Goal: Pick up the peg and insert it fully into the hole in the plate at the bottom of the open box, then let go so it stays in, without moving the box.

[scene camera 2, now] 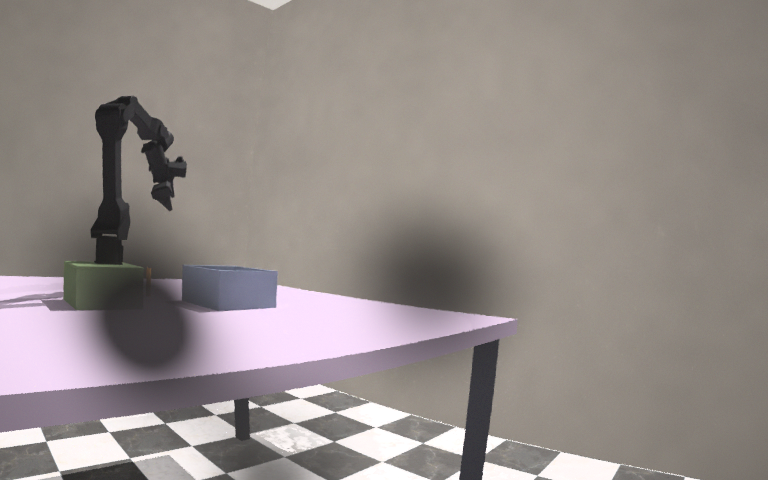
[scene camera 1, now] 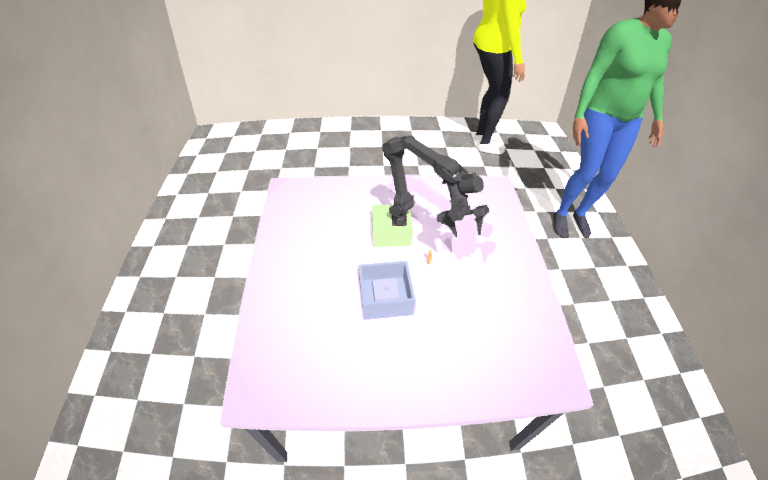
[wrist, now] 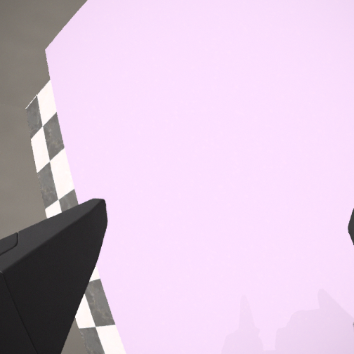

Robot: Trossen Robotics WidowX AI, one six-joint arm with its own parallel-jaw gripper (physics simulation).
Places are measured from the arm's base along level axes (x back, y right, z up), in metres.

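Pixels of known places: gripper, fingertip midpoint: (scene camera 2: 172, 203) (scene camera 1: 468, 236); arm's base at its link origin: (scene camera 2: 108, 263) (scene camera 1: 399, 220).
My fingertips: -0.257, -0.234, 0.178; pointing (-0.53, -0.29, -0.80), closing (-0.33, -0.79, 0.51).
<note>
Ahead of a thing's pixels: the offset from my fingertips to its top centre, as dx, dy, dz. Level surfaces: height alone.
The orange peg @(+0.103, +0.108, -0.195) (scene camera 1: 429, 257) (scene camera 2: 148, 281) stands upright on the table, to the right of the box in the scene camera 1 view. The open blue-grey box @(-0.074, +0.289, -0.177) (scene camera 1: 387, 309) (scene camera 2: 247, 289) sits on the table. The plate @(-0.074, +0.289, -0.214) (scene camera 1: 378, 289) lies at its bottom, with a small hole near the middle. My gripper (scene camera 1: 467, 233) (wrist: 233, 215) is open and empty, high above the table, to the right of and behind the peg in the scene camera 1 view. The peg and the box do not show in the wrist view.
The arm's base stands on a green block (scene camera 1: 390, 236) (scene camera 2: 101, 288), behind the box on the pink table @(dz -0.275) (scene camera 1: 317, 367) (scene camera 2: 317, 333) (wrist: 210, 125). Two people, in yellow (scene camera 1: 498, 28) and green (scene camera 1: 628, 73), stand on the floor beyond the table. Dark blurs cover parts of the scene camera 2 view.
</note>
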